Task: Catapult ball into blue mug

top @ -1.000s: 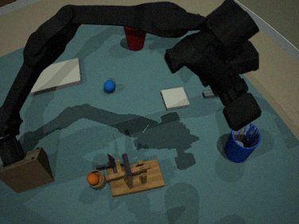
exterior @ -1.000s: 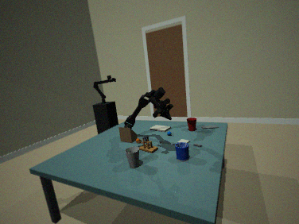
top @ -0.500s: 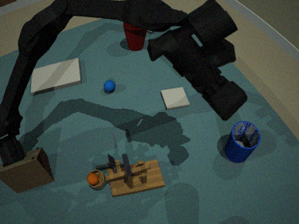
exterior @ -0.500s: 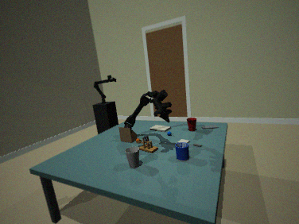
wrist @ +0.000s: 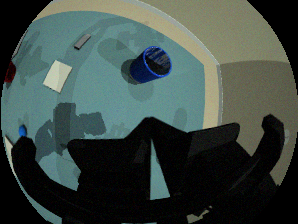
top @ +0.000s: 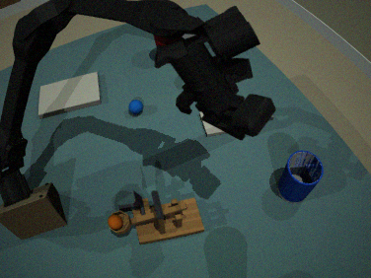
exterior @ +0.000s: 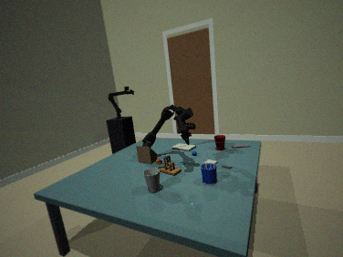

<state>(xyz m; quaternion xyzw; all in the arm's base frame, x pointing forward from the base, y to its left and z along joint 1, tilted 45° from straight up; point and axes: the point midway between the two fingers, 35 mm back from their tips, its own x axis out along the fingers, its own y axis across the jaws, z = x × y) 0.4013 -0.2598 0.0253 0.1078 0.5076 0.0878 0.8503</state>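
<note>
Right now my gripper tip is 260 mm past the orange ball, 140 mm above it and 40 mm to the right of it. Also, from my gripper tip: catapult 190 mm behind, 150 mm below, 40 mm to the left; then blue mug 180 mm below, 140 mm ahead, 90 mm to the right; then white tile 200 mm below, 180 mm to the left, 100 mm ahead.
</note>
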